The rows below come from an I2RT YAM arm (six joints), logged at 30 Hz.
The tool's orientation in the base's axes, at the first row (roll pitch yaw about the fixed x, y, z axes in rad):
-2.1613 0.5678 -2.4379
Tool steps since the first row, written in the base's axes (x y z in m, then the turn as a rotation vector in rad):
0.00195 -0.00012 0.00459 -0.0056 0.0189 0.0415
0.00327 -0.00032 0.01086 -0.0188 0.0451 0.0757
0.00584 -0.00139 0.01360 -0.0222 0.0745 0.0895
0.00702 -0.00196 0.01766 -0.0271 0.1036 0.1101
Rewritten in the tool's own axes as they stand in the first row. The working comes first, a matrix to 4 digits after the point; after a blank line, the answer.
The tool's axes in the first row as the columns of a matrix, in the base's axes (used below as rounded here):
-0.6428 -0.0197 0.7658
-0.5455 0.7136 -0.4396
-0.5378 -0.7003 -0.4694

-0.00366 -0.00334 -0.00061 -0.0290 -0.0155 -0.0321
-0.00777 -0.00790 -0.00245 -0.0532 -0.0205 -0.0698
-0.01031 -0.01063 -0.00130 -0.0745 -0.0091 -0.0918
-0.01294 -0.01390 -0.00205 -0.0983 -0.0026 -0.1180

